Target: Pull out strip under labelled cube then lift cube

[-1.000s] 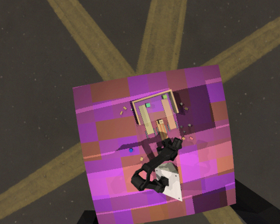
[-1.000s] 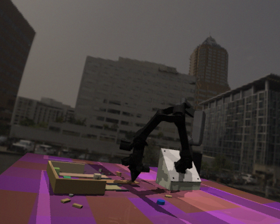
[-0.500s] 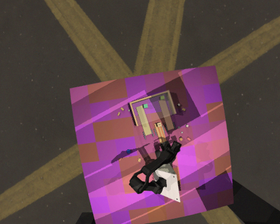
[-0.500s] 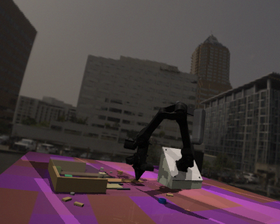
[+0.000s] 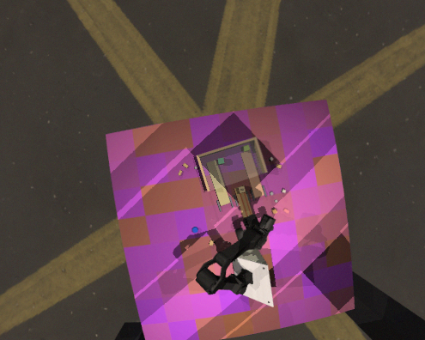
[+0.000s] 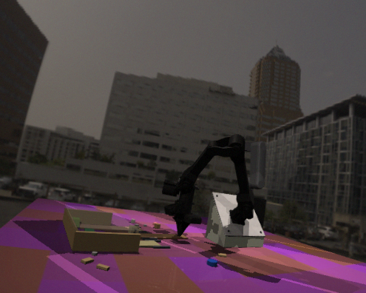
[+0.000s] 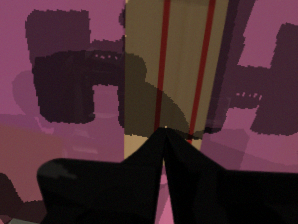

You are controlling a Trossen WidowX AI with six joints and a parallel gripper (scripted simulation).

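Right now my gripper tip is 200 mm short of the pale cube marked n, 30 mm to the right of it and 20 mm below it. Also, from my gripper tip: blue piece (300 mm to the left, 10 mm ahead).
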